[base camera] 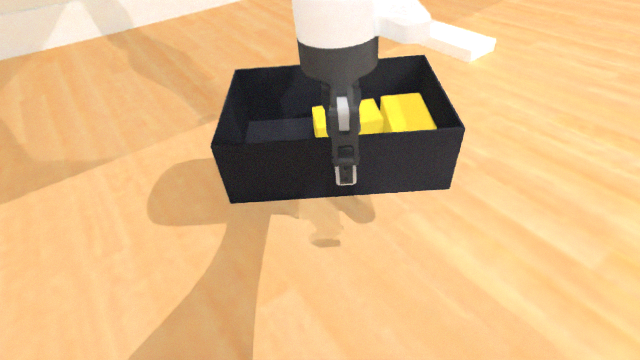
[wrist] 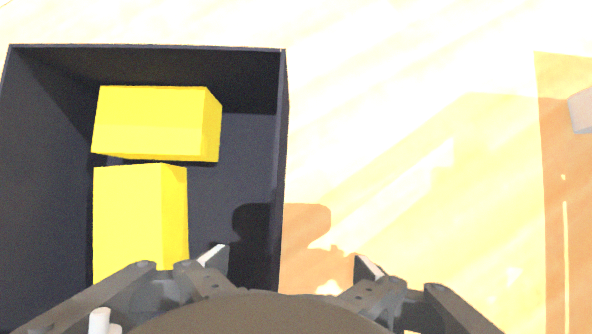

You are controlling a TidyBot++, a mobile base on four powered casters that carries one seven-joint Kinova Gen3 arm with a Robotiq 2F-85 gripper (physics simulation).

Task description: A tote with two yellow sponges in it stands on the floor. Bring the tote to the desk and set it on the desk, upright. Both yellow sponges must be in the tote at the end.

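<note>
A black open tote stands upright on the wooden floor. Inside lie two yellow sponges: one is near the tote's right end in the base camera view, and the other lies beside it, partly hidden by the gripper. My gripper is open and empty, pointing down at the tote's near long wall. In the wrist view one fingertip is over the tote's inside and the other outside that wall. The far finger is hidden in the base camera view. The desk top does not show.
A white low beam lies on the floor behind the tote at the right. A white wall base runs along the upper left of the base camera view. A pale block shows at the wrist view's right edge.
</note>
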